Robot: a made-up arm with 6 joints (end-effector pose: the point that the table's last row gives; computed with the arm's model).
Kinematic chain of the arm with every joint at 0, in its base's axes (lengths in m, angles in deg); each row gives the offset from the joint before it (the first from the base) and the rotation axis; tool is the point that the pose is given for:
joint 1: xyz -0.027 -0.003 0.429 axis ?
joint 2: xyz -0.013 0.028 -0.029 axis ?
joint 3: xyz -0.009 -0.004 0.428 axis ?
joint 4: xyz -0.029 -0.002 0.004 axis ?
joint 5: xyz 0.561 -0.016 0 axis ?
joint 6: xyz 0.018 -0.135 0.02 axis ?
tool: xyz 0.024 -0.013 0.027
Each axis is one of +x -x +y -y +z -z.
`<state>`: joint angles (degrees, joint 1 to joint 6).
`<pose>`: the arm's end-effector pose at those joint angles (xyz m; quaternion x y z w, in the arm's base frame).
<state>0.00 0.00 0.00 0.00 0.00 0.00</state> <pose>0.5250 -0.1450 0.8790 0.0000 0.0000 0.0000 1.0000</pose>
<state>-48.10 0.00 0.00 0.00 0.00 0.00</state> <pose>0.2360 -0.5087 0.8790 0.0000 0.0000 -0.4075 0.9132</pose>
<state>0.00 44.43 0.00 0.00 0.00 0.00</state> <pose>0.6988 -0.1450 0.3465 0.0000 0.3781 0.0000 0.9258</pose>
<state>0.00 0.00 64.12 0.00 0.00 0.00</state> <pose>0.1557 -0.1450 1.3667 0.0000 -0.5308 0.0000 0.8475</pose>
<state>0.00 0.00 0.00 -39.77 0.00 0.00</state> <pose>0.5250 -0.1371 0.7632 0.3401 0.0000 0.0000 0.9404</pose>
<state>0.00 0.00 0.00 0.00 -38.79 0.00</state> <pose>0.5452 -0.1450 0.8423 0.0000 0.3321 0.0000 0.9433</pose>
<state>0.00 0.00 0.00 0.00 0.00 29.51</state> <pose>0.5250 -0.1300 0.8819 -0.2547 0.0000 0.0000 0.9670</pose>
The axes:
joint 1: +z
joint 2: +y
joint 3: -y
joint 4: -x
joint 5: -y
joint 6: -x

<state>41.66 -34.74 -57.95 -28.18 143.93 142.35</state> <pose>0.1681 0.0412 0.5173 -0.4008 -0.1985 -0.7545 0.4803</pose>
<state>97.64 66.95 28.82 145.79 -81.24 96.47</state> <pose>-0.2468 0.8634 0.3067 0.7872 0.2452 0.4539 0.3380</pose>
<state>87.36 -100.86 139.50 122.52 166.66 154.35</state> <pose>-0.1514 -0.5792 -0.1690 0.1852 -0.5910 0.4892 0.6141</pose>
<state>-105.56 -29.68 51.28 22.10 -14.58 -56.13</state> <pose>-0.1021 0.2512 1.3521 -0.2657 -0.5443 -0.5483 0.5766</pose>
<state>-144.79 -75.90 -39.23 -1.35 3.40 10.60</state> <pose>-0.1040 0.1115 0.8779 -0.3483 -0.0313 -0.9011 0.2563</pose>
